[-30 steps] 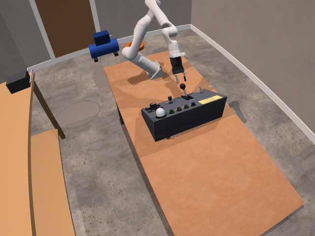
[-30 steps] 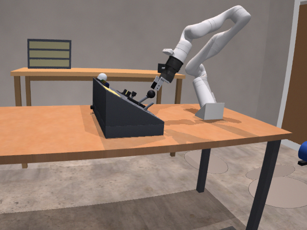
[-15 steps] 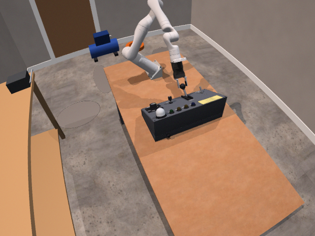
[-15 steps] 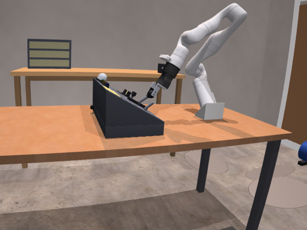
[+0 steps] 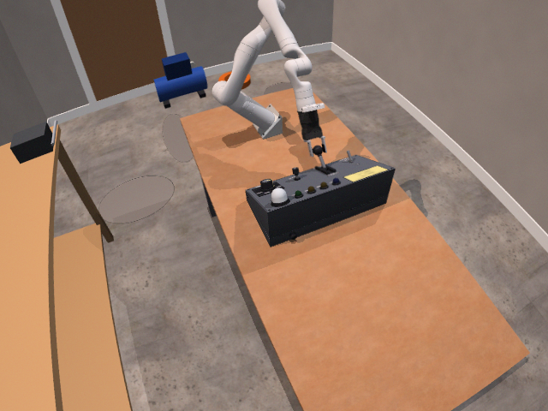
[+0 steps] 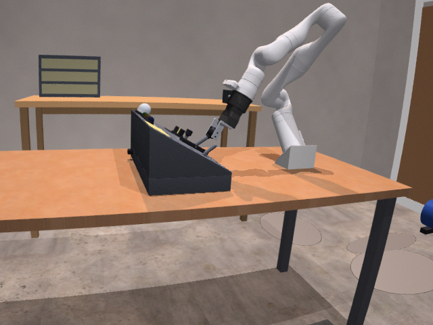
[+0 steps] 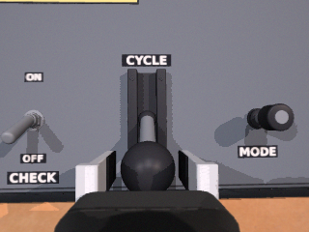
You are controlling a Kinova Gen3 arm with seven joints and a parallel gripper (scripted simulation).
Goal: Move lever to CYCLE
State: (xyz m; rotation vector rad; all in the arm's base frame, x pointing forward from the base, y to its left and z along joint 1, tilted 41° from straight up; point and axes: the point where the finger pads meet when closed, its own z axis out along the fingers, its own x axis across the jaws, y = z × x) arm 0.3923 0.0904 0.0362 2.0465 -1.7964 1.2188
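Now: the lever 3 cm ahead of my hand and 2 cm below it. Also, from my hand: check toggle 12 cm to the left, 6 cm ahead, 4 cm below; mode knob 12 cm to the right, 5 cm ahead, 3 cm below; dark console 9 cm ahead, 6 cm to the right, 5 cm below.
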